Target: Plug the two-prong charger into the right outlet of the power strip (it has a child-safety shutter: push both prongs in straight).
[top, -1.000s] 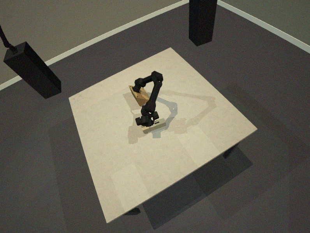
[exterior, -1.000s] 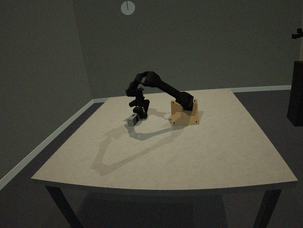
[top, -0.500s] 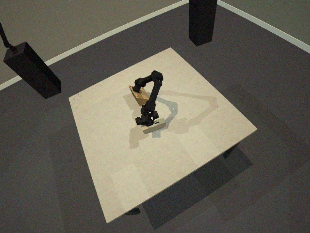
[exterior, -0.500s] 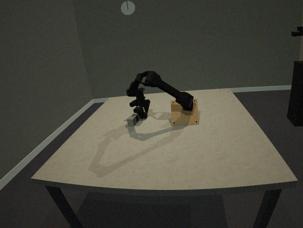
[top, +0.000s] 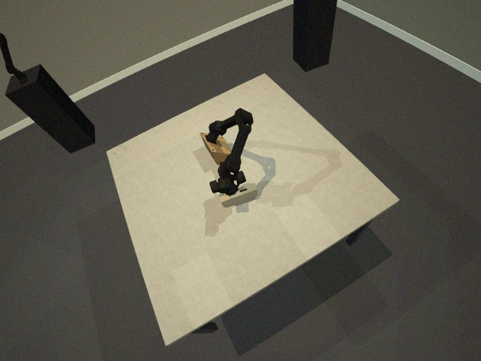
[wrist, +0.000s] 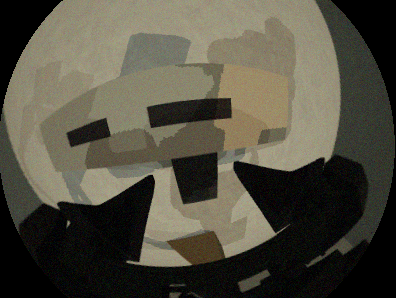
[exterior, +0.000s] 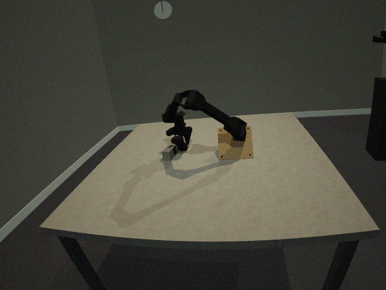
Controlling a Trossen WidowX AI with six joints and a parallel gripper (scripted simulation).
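My gripper tip is 3 cm short of the black two-prong charger and 1 cm below it.
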